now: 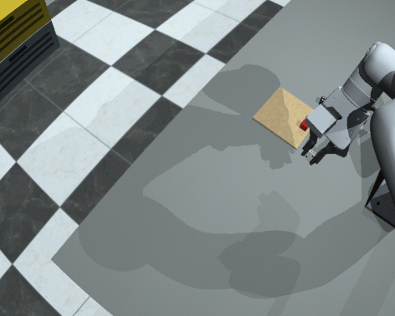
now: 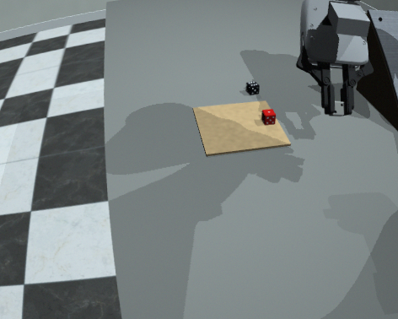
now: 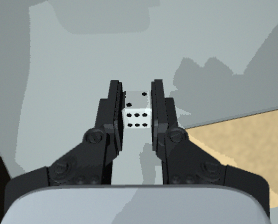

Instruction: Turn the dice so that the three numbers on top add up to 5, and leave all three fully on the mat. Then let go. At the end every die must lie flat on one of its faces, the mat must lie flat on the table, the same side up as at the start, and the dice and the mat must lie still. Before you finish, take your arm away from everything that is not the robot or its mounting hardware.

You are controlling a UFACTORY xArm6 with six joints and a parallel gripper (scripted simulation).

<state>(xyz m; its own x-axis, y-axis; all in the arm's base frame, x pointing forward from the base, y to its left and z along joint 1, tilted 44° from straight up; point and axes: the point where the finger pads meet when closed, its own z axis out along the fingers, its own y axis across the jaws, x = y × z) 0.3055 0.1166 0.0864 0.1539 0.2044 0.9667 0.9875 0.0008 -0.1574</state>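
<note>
My gripper is now 7 cm short of the red die, 12 cm to the left of it and 10 cm above it. Also, from my hand: white die: 1 cm below; tan mat: 12 cm ahead, 11 cm to the right, 11 cm below; black die: 8 cm ahead, 23 cm to the right, 10 cm below.
</note>
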